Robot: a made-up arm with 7 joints. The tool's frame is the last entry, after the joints. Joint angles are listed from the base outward. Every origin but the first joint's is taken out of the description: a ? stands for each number. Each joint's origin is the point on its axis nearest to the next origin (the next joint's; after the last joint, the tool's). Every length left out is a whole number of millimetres.
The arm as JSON. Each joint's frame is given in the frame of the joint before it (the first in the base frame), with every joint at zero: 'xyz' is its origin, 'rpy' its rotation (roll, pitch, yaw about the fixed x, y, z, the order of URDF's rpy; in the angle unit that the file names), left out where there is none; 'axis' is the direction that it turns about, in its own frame. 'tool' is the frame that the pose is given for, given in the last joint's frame.
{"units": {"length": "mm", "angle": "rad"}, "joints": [
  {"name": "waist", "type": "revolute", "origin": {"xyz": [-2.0, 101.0, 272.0], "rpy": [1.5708, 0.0, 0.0]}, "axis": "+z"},
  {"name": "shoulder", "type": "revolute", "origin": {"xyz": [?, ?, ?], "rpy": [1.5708, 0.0, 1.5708]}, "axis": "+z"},
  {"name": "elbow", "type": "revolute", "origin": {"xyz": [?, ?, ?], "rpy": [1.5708, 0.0, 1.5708]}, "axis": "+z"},
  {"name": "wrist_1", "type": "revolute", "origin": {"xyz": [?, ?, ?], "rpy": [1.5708, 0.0, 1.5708]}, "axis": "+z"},
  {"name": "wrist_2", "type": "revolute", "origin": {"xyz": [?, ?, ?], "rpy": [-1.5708, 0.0, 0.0]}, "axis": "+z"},
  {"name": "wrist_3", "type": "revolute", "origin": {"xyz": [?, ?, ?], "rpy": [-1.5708, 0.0, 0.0]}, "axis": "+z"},
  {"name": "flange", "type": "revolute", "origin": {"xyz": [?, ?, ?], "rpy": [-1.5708, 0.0, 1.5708]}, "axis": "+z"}
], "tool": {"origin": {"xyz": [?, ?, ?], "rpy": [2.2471, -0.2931, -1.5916]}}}
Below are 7 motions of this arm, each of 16 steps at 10 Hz.
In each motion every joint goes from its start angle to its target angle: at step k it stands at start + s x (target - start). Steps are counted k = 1, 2, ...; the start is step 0. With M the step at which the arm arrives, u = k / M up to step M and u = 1 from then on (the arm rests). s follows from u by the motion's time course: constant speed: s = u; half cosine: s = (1 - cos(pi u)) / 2; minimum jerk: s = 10 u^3 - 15 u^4 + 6 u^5.
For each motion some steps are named. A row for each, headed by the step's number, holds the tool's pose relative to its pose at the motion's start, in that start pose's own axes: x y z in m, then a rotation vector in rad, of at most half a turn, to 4 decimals.
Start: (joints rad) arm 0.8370 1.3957 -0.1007 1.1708 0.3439 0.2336 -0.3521
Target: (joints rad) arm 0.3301 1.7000 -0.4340 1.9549 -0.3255 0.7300 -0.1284
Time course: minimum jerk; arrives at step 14
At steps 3, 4, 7, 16:
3: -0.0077 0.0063 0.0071 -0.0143 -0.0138 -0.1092
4: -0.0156 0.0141 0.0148 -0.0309 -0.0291 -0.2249
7: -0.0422 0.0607 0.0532 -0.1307 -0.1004 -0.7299
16: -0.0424 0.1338 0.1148 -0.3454 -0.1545 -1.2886

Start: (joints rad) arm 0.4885 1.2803 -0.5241 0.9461 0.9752 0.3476 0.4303
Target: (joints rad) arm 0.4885 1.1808 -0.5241 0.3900 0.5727 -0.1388 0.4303
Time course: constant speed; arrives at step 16
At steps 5, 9, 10, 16:
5: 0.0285 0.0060 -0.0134 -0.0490 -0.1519 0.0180
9: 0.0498 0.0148 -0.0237 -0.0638 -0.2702 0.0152
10: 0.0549 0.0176 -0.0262 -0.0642 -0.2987 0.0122
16: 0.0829 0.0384 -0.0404 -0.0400 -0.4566 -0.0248

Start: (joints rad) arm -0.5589 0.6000 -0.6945 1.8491 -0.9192 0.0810 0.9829
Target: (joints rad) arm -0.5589 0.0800 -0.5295 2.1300 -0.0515 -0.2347 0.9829
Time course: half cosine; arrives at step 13
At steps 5, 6, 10, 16:
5: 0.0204 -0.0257 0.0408 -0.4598 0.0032 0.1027
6: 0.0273 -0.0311 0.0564 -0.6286 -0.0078 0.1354
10: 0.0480 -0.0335 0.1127 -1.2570 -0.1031 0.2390
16: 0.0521 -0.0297 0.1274 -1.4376 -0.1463 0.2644

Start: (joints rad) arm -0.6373 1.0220 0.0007 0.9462 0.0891 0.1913 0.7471
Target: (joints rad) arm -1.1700 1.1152 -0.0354 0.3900 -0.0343 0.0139 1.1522
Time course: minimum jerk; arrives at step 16
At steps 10, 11, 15, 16:
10: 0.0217 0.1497 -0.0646 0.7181 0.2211 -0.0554
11: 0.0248 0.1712 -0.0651 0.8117 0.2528 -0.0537
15: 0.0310 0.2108 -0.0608 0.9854 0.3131 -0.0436
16: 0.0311 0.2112 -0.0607 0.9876 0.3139 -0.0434

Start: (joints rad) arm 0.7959 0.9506 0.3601 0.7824 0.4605 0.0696 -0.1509
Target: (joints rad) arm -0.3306 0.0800 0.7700 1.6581 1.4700 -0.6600 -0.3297
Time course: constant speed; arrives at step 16
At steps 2, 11, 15, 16:
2: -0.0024 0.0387 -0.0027 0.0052 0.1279 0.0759
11: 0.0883 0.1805 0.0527 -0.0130 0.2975 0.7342
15: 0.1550 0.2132 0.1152 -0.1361 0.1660 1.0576
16: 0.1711 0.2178 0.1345 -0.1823 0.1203 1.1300

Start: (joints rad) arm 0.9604 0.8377 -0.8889 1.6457 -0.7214 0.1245 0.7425
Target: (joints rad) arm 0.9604 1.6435 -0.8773 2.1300 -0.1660 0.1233 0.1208
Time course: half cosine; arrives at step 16
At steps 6, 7, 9, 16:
6: 0.0002 0.0467 0.0145 -0.0309 -0.0999 0.1083
7: 0.0004 0.0594 0.0210 -0.0397 -0.1284 0.1386
9: 0.0006 0.0831 0.0374 -0.0562 -0.1839 0.1988
16: 0.0004 0.1199 0.0799 -0.0779 -0.2787 0.3151

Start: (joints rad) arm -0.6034 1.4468 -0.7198 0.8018 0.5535 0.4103 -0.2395
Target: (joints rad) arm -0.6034 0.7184 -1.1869 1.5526 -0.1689 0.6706 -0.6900
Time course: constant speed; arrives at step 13
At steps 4, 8, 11, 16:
4: -0.1180 0.0381 0.0467 -0.2333 -0.0093 -0.3010
8: -0.2022 0.0965 0.1216 -0.5793 0.0504 -0.4730
11: -0.2368 0.1480 0.1886 -0.8744 0.1500 -0.4936
16: -0.2450 0.1837 0.2347 -1.0694 0.2439 -0.4504

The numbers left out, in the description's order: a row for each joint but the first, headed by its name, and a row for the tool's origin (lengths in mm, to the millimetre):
shoulder: -28.0 -26.0 0.0
elbow: -226.0 -13.0 0.0
wrist_1: 7.0 27.0 0.0
wrist_2: 13.0 -181.0 0.0
wrist_3: 15.0 -3.0 0.0
flange: 2.0 22.0 0.0
tool: 15.0 23.0 0.0

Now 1 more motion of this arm.
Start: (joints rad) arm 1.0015 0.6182 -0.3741 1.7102 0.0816 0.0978 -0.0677
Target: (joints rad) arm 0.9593 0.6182 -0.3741 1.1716 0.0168 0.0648 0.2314
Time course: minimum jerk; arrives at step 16
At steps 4, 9, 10, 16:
4: 0.0033 0.0091 -0.0084 0.0610 0.0030 -0.0139
9: 0.0201 0.0607 -0.0411 0.3679 0.0357 -0.0675
10: 0.0238 0.0729 -0.0460 0.4339 0.0463 -0.0753
16: 0.0329 0.1048 -0.0546 0.6018 0.0783 -0.0889

